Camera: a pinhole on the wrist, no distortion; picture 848 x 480 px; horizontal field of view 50.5 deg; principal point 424.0 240.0 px. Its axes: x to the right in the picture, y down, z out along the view. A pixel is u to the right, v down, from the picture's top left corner.
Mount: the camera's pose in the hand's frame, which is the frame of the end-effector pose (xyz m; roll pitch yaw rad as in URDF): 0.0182 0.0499 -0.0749 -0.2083 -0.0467 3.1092
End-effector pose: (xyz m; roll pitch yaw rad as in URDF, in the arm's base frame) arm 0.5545 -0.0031 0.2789 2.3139 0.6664 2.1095
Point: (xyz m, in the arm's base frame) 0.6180 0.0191 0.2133
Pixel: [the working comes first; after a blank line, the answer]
In the camera's frame: -0.0056 0.0140 0.1710

394.3 313.5
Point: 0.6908 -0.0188 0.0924
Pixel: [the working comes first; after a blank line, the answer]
In the camera's frame: -0.0219 0.0583 0.3093

360.3 409.5
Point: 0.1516 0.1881 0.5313
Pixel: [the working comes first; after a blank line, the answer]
In the camera's frame: -0.1324 -0.0181 -0.4036

behind the camera
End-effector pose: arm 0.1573 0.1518 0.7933 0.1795 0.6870 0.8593
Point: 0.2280 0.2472 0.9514
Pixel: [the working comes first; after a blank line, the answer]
In the camera's frame: 0.0392 -0.0482 0.2617

558.6 74.3
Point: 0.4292 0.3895 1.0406
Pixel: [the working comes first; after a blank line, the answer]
In the camera's frame: -0.0789 -0.0819 0.4932

280.1 90.8
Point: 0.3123 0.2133 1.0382
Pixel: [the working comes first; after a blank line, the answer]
In the camera's frame: 0.0739 0.0003 0.3723

602.4 240.6
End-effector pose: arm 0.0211 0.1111 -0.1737 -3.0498 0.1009 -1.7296
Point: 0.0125 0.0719 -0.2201
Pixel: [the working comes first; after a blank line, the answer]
In the camera's frame: -0.0223 0.0176 0.1241

262.7 367.4
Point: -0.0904 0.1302 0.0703
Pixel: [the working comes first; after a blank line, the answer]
In the camera's frame: 0.0370 -0.0012 -0.1832

behind the camera
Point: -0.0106 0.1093 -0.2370
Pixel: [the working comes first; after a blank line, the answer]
In the camera's frame: 0.0109 -0.0145 0.1336

497.3 142.5
